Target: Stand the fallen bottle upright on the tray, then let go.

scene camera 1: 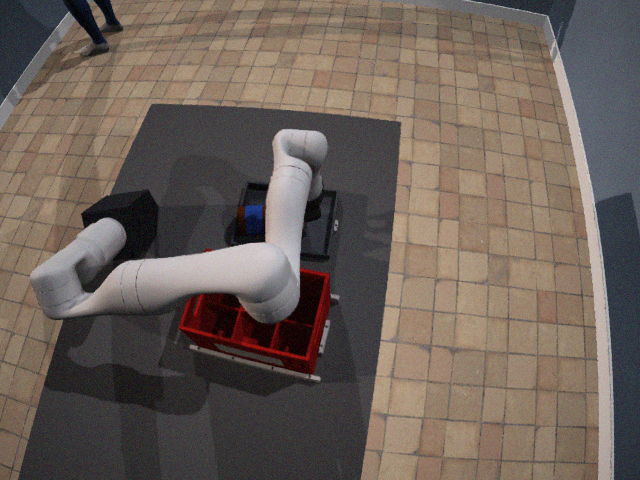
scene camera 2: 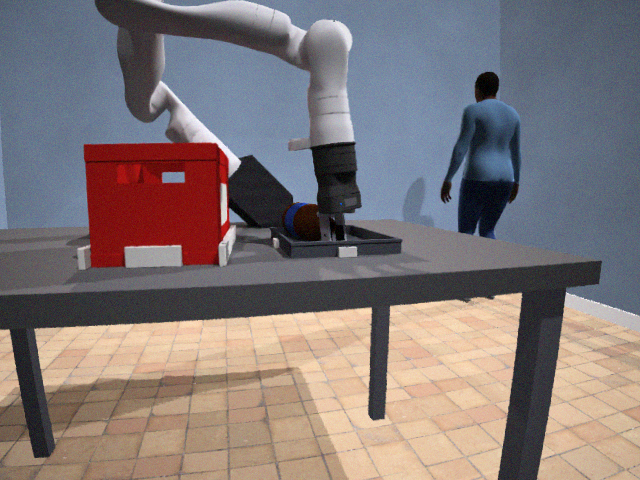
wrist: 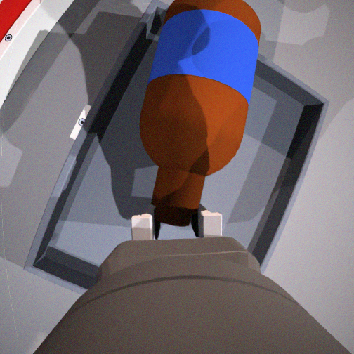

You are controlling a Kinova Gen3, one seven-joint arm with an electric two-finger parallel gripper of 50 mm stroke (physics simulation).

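Where they show: arm's base, origin of the base link: (scene camera 1: 109,235) (scene camera 2: 229,172).
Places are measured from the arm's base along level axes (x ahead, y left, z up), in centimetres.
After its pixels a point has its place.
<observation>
The brown bottle with a blue band (scene camera 1: 253,219) @(x 34.4, y 7.9, z -8.0 cm) (scene camera 2: 305,221) @(x 40.9, y 7.2, z -10.8 cm) (wrist: 200,115) lies on its side on the dark tray (scene camera 1: 333,211) @(x 53.9, y 13.8, z -15.0 cm) (scene camera 2: 372,249) @(x 54.7, y 13.8, z -14.6 cm) (wrist: 295,172). Its base end is at the tray's rim and its neck points to my gripper. My gripper (scene camera 2: 332,233) @(x 45.5, y 11.3, z -15.0 cm) (wrist: 175,215) points down over the tray and is shut on the bottle's neck, near its mouth, with one finger on each side. In the first scene view the arm hides the neck and the fingertips.
A red crate with compartments (scene camera 1: 248,356) @(x 34.8, y -25.8, z -8.9 cm) (scene camera 2: 155,217) @(x 50.7, y -19.6, z -8.5 cm) (wrist: 11,14) stands beside the tray, with white strips (scene camera 1: 253,364) (scene camera 2: 153,256) at its foot. A black block (scene camera 1: 139,217) @(x 5.9, y 6.5, z -2.9 cm) (scene camera 2: 258,191) @(x 5.8, y 6.8, z -5.3 cm) stands at the arm's base. A person (scene camera 2: 491,139) stands behind the table (scene camera 2: 310,297) @(x 67.3, y -2.4, z -17.5 cm).
</observation>
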